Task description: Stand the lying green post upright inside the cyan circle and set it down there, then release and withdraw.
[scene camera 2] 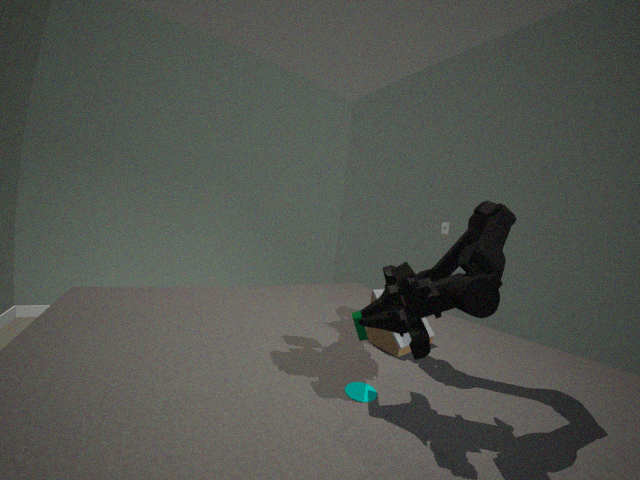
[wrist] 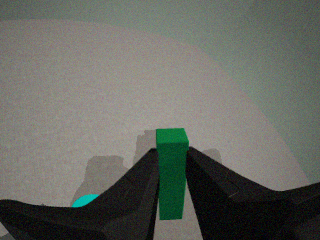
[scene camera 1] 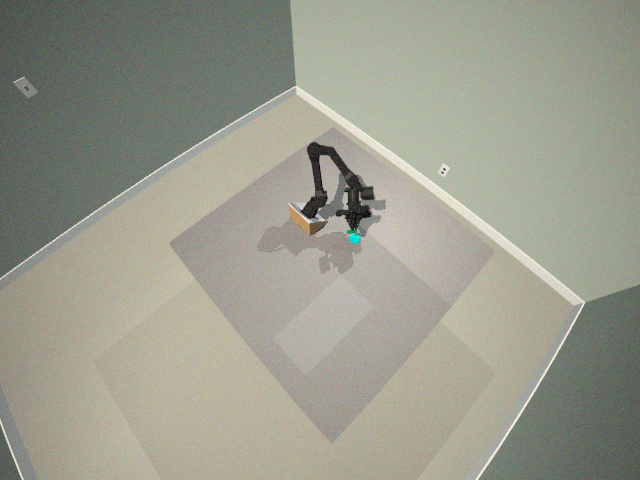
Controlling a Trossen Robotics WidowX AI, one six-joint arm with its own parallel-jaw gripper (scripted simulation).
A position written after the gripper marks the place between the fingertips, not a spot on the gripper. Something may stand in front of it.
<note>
The gripper (scene camera 2: pixel 358 319) holds a green post (wrist: pixel 172 144).
The gripper shows as well in the wrist view (wrist: pixel 171 154).
</note>
